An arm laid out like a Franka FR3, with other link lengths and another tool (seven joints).
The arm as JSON. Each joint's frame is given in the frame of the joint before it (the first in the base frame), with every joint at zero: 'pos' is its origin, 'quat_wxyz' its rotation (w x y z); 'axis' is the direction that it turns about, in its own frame. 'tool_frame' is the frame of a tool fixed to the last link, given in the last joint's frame.
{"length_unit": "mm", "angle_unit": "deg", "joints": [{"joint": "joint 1", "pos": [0.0, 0.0, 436.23], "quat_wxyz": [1.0, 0.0, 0.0, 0.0], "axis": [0.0, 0.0, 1.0]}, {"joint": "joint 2", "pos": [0.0, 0.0, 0.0], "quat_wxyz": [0.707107, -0.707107, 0.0, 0.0], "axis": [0.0, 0.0, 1.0]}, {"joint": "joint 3", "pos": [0.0, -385.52, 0.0], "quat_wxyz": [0.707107, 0.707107, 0.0, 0.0], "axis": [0.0, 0.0, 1.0]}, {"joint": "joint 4", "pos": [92.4, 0.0, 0.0], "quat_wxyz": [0.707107, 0.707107, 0.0, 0.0], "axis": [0.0, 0.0, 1.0]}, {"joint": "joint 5", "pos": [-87.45, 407.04, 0.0], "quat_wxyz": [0.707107, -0.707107, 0.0, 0.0], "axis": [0.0, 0.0, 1.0]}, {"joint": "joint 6", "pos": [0.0, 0.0, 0.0], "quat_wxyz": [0.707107, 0.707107, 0.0, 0.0], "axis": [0.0, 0.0, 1.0]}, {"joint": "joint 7", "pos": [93.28, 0.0, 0.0], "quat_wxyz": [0.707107, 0.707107, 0.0, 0.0], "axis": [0.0, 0.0, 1.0]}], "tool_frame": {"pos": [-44.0, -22.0, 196.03], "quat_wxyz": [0.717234, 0.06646, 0.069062, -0.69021]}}
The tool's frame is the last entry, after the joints.
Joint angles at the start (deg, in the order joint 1, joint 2, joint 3, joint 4, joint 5, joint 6, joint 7):
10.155, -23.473, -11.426, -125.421, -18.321, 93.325, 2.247
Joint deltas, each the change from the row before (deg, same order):
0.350, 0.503, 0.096, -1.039, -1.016, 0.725, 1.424
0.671, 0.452, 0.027, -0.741, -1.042, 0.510, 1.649
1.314, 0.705, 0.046, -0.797, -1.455, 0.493, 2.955
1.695, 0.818, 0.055, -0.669, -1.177, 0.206, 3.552
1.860, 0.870, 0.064, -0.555, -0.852, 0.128, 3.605
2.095, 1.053, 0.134, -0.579, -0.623, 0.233, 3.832
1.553, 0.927, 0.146, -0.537, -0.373, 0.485, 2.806
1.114, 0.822, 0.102, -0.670, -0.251, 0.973, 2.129
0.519, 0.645, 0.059, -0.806, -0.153, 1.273, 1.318
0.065, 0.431, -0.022, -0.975, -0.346, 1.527, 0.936
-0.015, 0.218, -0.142, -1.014, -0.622, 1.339, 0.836
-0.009, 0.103, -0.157, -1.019, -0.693, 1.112, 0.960
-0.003, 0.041, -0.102, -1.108, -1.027, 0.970, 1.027
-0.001, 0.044, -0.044, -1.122, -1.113, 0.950, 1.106
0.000, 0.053, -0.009, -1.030, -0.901, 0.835, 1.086
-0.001, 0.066, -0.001, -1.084, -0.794, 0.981, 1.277
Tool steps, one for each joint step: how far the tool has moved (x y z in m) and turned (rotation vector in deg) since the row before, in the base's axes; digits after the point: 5 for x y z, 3 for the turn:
0.00142, 0.00173, -0.01063, -1.280, 0.453, -0.439
0.00176, 0.00313, -0.00821, -1.326, 0.221, -0.424
0.00315, 0.00721, -0.01037, -2.009, 0.079, -0.834
0.00302, 0.01100, -0.01052, -1.940, 0.033, -1.101
0.00283, 0.01320, -0.01025, -1.711, -0.078, -1.045
0.00283, 0.01635, -0.01181, -1.638, -0.158, -0.936
0.00224, 0.01311, -0.01055, -1.141, -0.206, -0.505
0.00220, 0.01024, -0.01075, -0.728, -0.352, -0.231
0.00161, 0.00589, -0.01039, -0.327, -0.303, -0.064
0.00123, 0.00151, -0.01001, -0.250, -0.427, -0.072
0.00021, -0.00115, -0.00874, -0.415, -0.418, -0.101
-0.00076, -0.00167, -0.00800, -0.513, -0.386, -0.244
-0.00165, -0.00244, -0.00800, -0.846, -0.332, -0.099
-0.00187, -0.00220, -0.00802, -0.927, -0.358, -0.040
-0.00206, -0.00141, -0.00748, -0.762, -0.302, -0.114
-0.00209, -0.00070, -0.00804, -0.631, -0.430, -0.249

